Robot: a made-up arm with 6 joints. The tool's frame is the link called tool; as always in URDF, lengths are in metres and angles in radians. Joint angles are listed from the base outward.
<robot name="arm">
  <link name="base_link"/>
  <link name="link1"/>
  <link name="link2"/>
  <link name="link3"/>
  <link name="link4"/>
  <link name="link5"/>
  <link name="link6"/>
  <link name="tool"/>
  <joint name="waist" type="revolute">
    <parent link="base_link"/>
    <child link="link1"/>
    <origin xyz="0 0 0.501"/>
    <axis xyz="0 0 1"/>
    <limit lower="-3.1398" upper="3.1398"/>
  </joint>
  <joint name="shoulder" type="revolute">
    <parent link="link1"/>
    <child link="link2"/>
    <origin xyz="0 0 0"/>
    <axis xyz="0 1 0"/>
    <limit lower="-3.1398" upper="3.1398"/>
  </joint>
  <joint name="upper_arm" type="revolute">
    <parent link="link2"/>
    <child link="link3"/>
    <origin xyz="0 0 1.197"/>
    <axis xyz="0 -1 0"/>
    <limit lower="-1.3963" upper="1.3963"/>
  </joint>
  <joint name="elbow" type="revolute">
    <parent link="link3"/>
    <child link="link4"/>
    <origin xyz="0 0 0"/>
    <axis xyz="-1 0 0"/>
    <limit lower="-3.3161" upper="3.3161"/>
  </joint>
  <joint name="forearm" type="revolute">
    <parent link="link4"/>
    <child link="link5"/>
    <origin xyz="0.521 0 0"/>
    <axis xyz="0 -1 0"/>
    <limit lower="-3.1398" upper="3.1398"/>
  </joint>
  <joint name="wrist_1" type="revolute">
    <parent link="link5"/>
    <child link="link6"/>
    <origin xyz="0 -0.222 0"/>
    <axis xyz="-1 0 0"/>
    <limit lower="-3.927" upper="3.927"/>
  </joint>
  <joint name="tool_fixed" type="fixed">
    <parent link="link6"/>
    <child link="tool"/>
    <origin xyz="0 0 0"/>
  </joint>
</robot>
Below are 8 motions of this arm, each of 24 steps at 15 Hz.
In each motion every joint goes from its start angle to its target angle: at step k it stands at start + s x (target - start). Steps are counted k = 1, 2, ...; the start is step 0. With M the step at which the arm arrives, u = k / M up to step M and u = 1 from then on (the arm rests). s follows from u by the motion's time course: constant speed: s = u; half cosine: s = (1 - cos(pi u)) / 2; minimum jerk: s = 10 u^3 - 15 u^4 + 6 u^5.
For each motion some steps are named. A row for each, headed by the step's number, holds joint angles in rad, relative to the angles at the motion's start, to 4 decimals.
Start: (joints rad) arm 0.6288 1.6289 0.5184 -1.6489 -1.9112 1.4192
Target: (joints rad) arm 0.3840 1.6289 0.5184 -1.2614 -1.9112 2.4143
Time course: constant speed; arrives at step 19
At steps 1, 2, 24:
1: -0.0129 0.0000 0.0000 0.0204 0.0000 0.0524
2: -0.0258 0.0000 0.0000 0.0408 0.0000 0.1047
24: -0.2448 0.0000 0.0000 0.3875 0.0000 0.9951

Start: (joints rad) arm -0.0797 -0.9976 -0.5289 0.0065 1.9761 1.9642
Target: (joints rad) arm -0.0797 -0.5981 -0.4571 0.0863 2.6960 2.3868
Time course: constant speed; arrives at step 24
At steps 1, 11, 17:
1: 0.0000 0.0166 0.0030 0.0033 0.0300 0.0176
11: 0.0000 0.1831 0.0329 0.0366 0.3300 0.1937
17: 0.0000 0.2830 0.0509 0.0565 0.5099 0.2993

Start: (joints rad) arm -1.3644 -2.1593 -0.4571 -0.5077 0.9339 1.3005
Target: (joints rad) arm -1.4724 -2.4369 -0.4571 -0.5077 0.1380 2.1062
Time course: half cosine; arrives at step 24
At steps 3, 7, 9, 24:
3: -0.0041 -0.0106 0.0000 0.0000 -0.0303 0.0307
7: -0.0211 -0.0543 0.0000 0.0000 -0.1557 0.1576
9: -0.0333 -0.0857 0.0000 0.0000 -0.2457 0.2487
24: -0.1080 -0.2776 0.0000 0.0000 -0.7959 0.8057

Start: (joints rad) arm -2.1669 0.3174 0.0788 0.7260 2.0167 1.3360
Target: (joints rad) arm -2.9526 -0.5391 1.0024 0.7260 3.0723 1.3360
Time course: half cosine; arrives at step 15
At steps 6, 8, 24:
6: -0.2715 -0.2959 0.3191 0.0000 0.3647 0.0000
8: -0.4339 -0.4730 0.5101 0.0000 0.5830 0.0000
24: -0.7857 -0.8565 0.9236 0.0000 1.0556 0.0000

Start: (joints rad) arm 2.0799 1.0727 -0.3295 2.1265 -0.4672 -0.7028
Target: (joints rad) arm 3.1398 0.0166 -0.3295 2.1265 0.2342 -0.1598
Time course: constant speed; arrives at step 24
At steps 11, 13, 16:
11: 0.4858 -0.4840 0.0000 0.0000 0.3215 0.2489
13: 0.5741 -0.5721 0.0000 0.0000 0.3799 0.2941
16: 0.7066 -0.7041 0.0000 0.0000 0.4676 0.3620

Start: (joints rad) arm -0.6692 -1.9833 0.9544 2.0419 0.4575 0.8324
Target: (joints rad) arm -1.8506 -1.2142 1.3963 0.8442 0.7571 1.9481
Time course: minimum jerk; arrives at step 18
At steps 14, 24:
14: -1.0911 0.7103 0.4081 -1.1062 0.2767 1.0304
24: -1.1814 0.7691 0.4419 -1.1977 0.2996 1.1157

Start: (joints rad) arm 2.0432 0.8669 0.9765 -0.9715 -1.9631 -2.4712
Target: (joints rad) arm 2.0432 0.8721 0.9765 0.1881 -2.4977 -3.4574
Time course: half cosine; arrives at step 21
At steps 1, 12, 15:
1: 0.0000 0.0000 0.0000 0.0065 -0.0030 -0.0055
12: 0.0000 0.0032 0.0000 0.7088 -0.3268 -0.6028
15: 0.0000 0.0042 0.0000 0.9413 -0.4340 -0.8005

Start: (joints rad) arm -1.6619 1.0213 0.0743 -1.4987 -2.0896 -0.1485
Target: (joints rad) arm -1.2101 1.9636 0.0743 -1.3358 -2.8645 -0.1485
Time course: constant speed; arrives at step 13
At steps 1, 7, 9, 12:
1: 0.0348 0.0725 0.0000 0.0125 -0.0596 0.0000
7: 0.2433 0.5074 0.0000 0.0877 -0.4173 0.0000
9: 0.3128 0.6524 0.0000 0.1128 -0.5365 0.0000
12: 0.4170 0.8698 0.0000 0.1504 -0.7153 0.0000

